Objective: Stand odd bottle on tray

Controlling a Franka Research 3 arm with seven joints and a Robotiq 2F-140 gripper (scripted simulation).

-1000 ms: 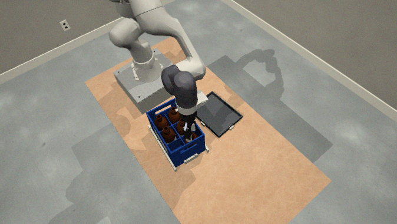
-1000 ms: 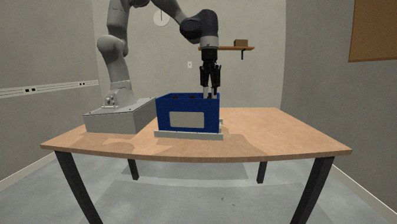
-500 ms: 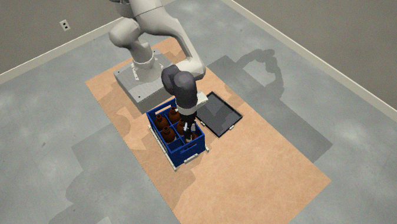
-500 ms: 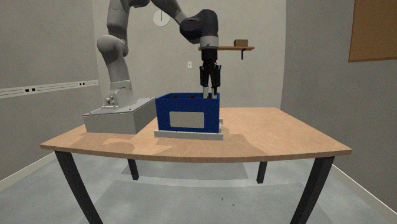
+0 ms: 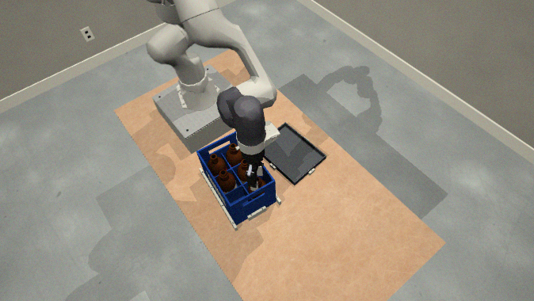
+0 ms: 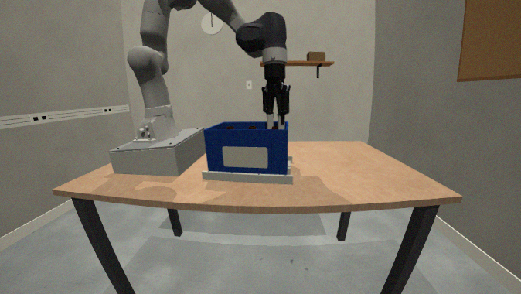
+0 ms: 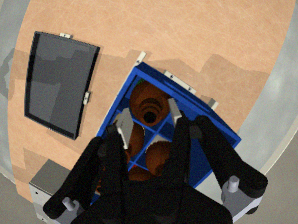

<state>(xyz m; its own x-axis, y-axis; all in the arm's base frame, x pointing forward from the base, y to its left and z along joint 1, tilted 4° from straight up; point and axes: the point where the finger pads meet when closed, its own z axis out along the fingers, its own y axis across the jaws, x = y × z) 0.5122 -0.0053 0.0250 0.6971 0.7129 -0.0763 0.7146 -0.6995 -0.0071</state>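
Right now my hand is 9 cm past the blue crate, 4 cm to the left of it and 9 cm above it. Also, from my hand: bottle (17 cm behind, 9 cm to the right, 8 cm below); dark grey tray (12 cm behind, 22 cm to the left, 16 cm below).
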